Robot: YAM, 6 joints.
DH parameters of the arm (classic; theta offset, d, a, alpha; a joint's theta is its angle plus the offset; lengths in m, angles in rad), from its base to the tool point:
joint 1: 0 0.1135 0.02 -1.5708
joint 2: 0 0 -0.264 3.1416
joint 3: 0.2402 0 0.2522 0
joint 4: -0.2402 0 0.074 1.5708
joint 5: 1.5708 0 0 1.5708
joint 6: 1.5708 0.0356 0 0
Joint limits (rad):
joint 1: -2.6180..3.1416
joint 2: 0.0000..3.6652
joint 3: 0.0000..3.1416
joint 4: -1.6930..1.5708
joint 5: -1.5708..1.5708
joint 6: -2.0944..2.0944
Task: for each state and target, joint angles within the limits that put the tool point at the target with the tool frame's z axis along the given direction. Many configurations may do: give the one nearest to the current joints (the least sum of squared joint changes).
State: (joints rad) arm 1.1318 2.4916 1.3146 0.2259 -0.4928 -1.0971
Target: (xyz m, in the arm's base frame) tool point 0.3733 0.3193 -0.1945 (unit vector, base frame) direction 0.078 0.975 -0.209
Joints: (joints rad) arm 0.6550 3.3535 2.0321 1.0129 -0.8119 -1.0971
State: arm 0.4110 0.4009 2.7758 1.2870 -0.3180 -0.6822
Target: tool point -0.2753 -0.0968 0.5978 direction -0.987 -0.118 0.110
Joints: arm 0.3680 1.0757 2.7226 1.3810 -0.2475 -0.6822
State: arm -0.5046 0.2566 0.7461 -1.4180 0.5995 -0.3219
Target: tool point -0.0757 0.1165 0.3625 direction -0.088 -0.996 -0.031
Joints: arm -1.1252 0.0022 1.3262 -1.3600 0.5334 -0.3219
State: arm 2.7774 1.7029 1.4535 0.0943 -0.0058 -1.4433
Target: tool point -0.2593 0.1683 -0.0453 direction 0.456 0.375 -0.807
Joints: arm 2.6293 2.4528 1.0986 -0.4754 0.5829 -1.4433
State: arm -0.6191 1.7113 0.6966 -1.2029 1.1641 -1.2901
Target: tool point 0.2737 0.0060 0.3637 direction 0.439 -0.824 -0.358
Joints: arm 0.1361 1.3641 1.3620 -0.8345 1.0675 -1.2901
